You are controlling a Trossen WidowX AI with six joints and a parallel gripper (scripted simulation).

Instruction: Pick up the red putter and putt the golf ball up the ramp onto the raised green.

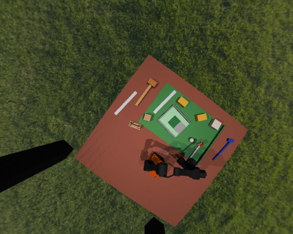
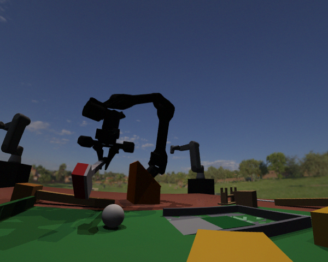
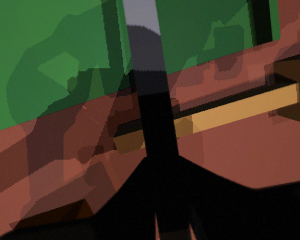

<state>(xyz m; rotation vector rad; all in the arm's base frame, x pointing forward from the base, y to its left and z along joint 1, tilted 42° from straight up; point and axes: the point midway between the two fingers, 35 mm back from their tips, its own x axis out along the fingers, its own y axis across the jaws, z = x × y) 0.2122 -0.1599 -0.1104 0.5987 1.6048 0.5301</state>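
Right now my gripper tip is 12 cm short of the red putter and 1 cm to the left of it. The rest, counted from my gripper tip: blue putter: 36 cm ahead, 28 cm to the right, 11 cm below; white golf ball: 21 cm ahead, 10 cm below, 4 cm to the left; green mat: 27 cm ahead, 21 cm to the left, 12 cm below.
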